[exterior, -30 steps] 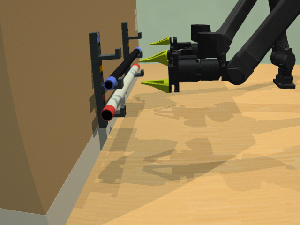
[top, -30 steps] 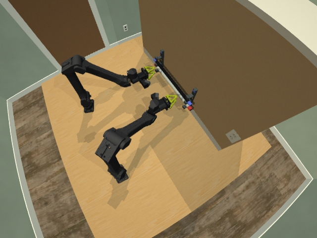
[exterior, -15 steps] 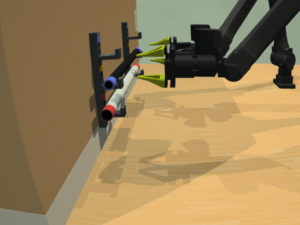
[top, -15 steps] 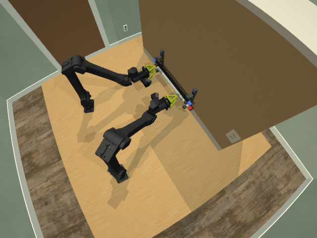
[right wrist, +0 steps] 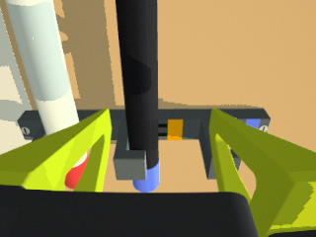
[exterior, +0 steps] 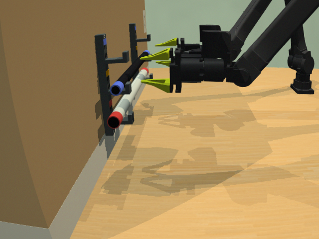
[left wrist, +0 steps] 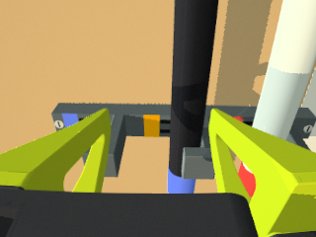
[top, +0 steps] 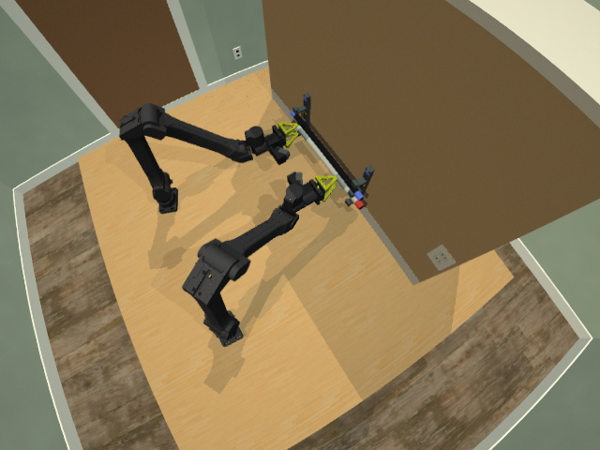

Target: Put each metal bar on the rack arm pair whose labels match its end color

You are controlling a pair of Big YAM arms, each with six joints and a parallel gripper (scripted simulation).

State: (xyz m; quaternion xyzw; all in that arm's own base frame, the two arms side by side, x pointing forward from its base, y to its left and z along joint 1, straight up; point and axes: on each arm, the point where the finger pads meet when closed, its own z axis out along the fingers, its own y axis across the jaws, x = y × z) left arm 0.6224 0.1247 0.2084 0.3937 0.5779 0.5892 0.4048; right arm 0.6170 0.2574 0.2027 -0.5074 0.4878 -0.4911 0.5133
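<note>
Now: the black bar 140 mm to the right of my left hand, 50 mm ahead of it and 20 mm below it. From my left hand the other things lie so: grey baseboard (170 mm to the right, 170 mm below, 100 mm ahead); brown wall (250 mm ahead, 240 mm above, 170 mm to the right).
</note>
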